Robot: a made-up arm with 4 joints. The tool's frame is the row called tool. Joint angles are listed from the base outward.
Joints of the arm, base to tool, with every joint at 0 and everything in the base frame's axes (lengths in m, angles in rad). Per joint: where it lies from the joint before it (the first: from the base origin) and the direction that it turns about. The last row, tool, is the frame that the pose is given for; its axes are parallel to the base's.
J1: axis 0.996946 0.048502 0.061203 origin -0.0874 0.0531 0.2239
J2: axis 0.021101 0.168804 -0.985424 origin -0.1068 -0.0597 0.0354
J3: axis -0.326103 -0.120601 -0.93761 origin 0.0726 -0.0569 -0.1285
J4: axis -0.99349 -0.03 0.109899 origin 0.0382 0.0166 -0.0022
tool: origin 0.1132 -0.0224 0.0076
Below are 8 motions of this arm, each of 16 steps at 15 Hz.
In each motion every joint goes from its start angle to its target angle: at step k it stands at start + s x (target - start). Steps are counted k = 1, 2, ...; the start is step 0. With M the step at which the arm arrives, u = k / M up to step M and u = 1 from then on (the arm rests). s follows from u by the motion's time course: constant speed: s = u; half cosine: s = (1 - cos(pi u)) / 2; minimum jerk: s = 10 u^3 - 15 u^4 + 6 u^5.
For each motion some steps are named. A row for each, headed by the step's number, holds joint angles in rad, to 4 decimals.
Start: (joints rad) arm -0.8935 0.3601 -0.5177 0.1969
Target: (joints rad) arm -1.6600 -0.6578 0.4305 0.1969
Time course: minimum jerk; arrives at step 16
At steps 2, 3, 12, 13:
2: -0.9058 0.3438 -0.5025 0.1969
3: -0.9309 0.3105 -0.4715 0.1969
12: -1.5807 -0.5524 0.3323 0.1969
13: -1.6226 -0.6082 0.3843 0.1969

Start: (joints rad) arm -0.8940 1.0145 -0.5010 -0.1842
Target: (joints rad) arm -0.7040 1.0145 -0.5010 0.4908
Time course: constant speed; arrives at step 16
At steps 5, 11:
5: -0.8346 1.0145 -0.5010 0.0267
11: -0.7634 1.0145 -0.5010 0.2799

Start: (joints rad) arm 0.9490 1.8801 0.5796 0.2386
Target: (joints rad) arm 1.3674 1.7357 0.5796 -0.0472
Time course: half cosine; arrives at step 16
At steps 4, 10, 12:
4: 1.0103 1.8590 0.5796 0.1967
10: 1.2383 1.7803 0.5796 0.0410
12: 1.3061 1.7568 0.5796 -0.0053

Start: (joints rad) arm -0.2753 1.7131 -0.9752 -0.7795
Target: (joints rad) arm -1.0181 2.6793 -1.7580 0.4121
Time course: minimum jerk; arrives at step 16
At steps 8, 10, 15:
8: -0.6467 2.1962 -1.3666 -0.1837
10: -0.8137 2.4134 -1.5426 0.0842
15: -1.0165 2.6772 -1.7563 0.4095

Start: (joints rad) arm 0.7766 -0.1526 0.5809 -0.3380
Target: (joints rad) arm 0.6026 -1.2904 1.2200 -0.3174
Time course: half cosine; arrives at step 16
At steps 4, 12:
4: 0.7511 -0.3192 0.6745 -0.3350
12: 0.6281 -1.1238 1.1264 -0.3204

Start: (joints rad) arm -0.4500 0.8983 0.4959 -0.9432
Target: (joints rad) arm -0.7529 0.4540 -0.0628 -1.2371
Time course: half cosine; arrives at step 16
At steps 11, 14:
11: -0.6856 0.5527 0.0614 -1.1718
14: -0.7414 0.4709 -0.0415 -1.2259

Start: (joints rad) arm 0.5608 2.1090 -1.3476 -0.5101
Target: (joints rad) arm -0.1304 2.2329 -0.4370 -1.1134
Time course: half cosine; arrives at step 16
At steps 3, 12, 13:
3: 0.5026 2.1194 -1.2709 -0.5609
12: -0.0292 2.2148 -0.5704 -1.0250
13: -0.0722 2.2225 -0.5137 -1.0626

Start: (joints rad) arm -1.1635 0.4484 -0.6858 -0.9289
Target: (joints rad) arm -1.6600 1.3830 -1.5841 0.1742
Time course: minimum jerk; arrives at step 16
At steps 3, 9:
3: -1.1877 0.4940 -0.7296 -0.8751
9: -1.4693 1.0241 -1.2391 -0.2494

